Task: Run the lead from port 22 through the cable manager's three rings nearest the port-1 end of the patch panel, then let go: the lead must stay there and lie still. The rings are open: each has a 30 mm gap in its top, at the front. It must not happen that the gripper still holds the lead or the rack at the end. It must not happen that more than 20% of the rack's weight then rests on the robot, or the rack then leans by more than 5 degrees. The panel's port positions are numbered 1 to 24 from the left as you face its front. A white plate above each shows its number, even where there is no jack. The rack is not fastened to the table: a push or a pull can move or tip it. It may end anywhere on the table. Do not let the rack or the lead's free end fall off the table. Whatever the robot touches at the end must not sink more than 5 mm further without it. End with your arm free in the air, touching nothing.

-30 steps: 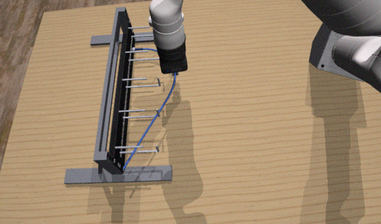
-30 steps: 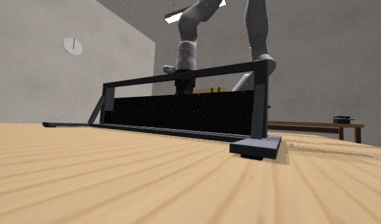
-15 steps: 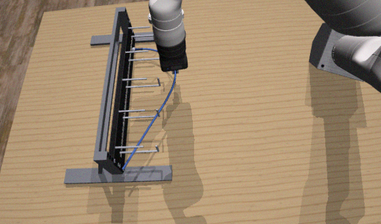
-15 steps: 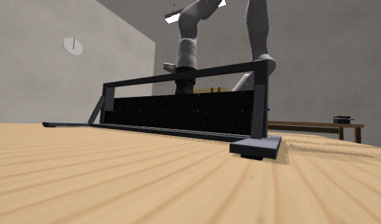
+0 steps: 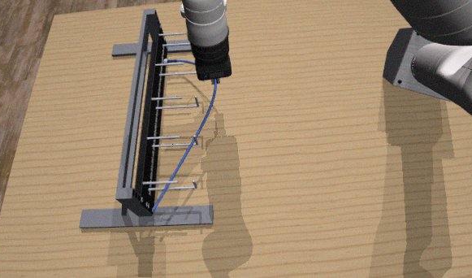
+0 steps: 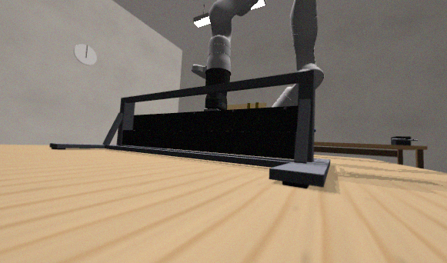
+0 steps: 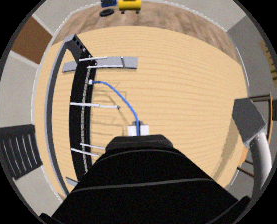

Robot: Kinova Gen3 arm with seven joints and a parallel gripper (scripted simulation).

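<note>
The rack is 15 cm ahead of my hand, 9 cm to the left of it and 2 cm below it.
</note>
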